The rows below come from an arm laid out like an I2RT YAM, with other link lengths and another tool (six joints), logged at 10 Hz.
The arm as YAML. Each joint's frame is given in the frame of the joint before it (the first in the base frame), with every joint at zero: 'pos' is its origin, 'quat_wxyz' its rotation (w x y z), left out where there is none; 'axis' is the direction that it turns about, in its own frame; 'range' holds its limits. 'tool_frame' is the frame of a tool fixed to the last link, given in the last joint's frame.
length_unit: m
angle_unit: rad
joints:
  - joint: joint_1
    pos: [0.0, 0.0, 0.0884]
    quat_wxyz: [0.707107, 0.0, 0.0, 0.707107]
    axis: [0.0, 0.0, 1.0]
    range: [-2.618, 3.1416]
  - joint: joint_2
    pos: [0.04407, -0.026, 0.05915]
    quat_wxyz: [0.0, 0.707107, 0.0, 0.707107]
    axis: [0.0, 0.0, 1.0]
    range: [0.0, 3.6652]
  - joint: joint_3
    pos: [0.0, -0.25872, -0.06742]
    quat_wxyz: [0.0, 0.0, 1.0, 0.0]
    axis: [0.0, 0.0, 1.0]
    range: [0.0, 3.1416]
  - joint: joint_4
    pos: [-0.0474, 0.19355, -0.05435]
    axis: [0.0, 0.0, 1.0]
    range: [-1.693, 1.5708]
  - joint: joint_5
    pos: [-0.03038, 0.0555, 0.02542]
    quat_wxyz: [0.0, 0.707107, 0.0, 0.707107]
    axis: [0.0, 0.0, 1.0]
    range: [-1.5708, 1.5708]
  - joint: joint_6
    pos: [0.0, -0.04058, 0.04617]
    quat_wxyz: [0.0, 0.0, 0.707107, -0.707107]
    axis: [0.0, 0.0, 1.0]
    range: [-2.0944, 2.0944]
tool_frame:
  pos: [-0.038, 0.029, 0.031]
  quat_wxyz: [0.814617, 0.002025, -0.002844, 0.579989]
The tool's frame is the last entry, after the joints.
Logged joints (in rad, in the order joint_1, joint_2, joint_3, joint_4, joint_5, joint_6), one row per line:
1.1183 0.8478 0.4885 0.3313 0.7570 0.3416
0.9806 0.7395 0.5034 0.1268 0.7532 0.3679
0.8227 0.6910 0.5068 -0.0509 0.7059 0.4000
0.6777 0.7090 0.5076 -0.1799 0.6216 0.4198
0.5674 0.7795 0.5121 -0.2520 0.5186 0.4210
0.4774 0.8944 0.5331 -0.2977 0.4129 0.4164
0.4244 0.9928 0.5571 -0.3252 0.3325 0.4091
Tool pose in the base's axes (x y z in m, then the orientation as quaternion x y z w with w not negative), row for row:
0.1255 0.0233 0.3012 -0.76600 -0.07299 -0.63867 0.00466
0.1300 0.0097 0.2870 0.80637 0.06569 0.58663 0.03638
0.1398 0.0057 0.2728 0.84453 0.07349 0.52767 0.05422
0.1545 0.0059 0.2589 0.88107 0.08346 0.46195 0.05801
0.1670 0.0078 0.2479 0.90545 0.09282 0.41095 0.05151
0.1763 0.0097 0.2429 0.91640 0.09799 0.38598 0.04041
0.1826 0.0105 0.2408 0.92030 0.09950 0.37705 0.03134
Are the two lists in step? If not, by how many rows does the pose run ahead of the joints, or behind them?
The pose runs 2 rows ahead of the joints: the pose in row i belongs to the joints in row i + 2.
